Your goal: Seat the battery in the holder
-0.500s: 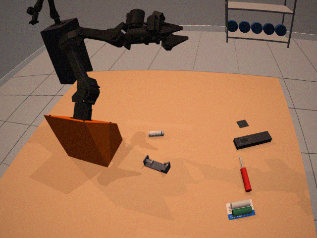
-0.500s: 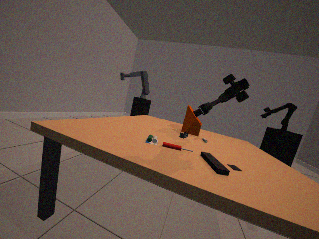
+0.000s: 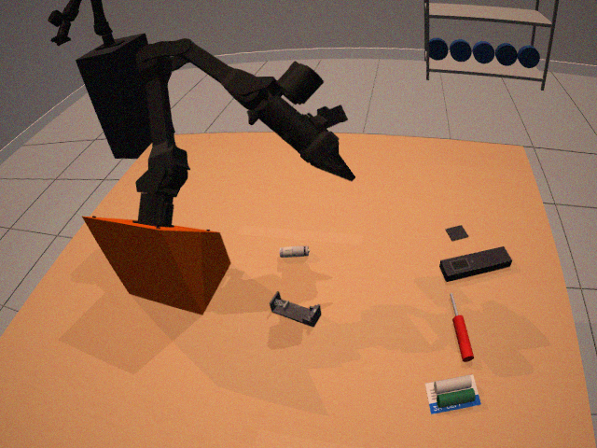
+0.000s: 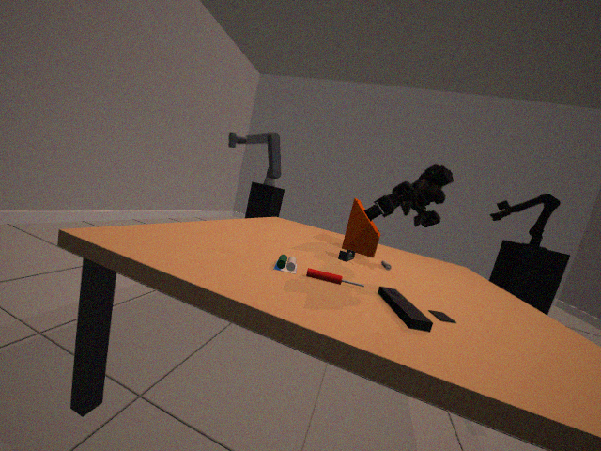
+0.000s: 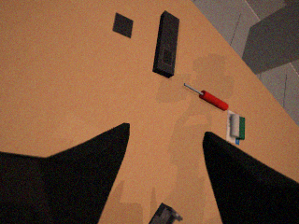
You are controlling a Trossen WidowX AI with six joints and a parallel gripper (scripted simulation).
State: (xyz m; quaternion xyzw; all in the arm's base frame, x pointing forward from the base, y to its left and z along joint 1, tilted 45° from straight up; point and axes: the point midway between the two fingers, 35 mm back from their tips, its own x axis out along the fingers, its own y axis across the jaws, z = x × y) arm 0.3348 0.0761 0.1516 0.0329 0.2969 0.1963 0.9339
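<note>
Right now my gripper tip is 190 mm above the battery, 130 mm past it and 30 mm to the left of it. From my gripper tip the other things lie so: red screwdriver (240 mm ahead, 190 mm below, 150 mm to the right); then dark battery cover (230 mm ahead, 200 mm below, 100 mm to the left); then black remote (270 mm ahead, 190 mm below).
</note>
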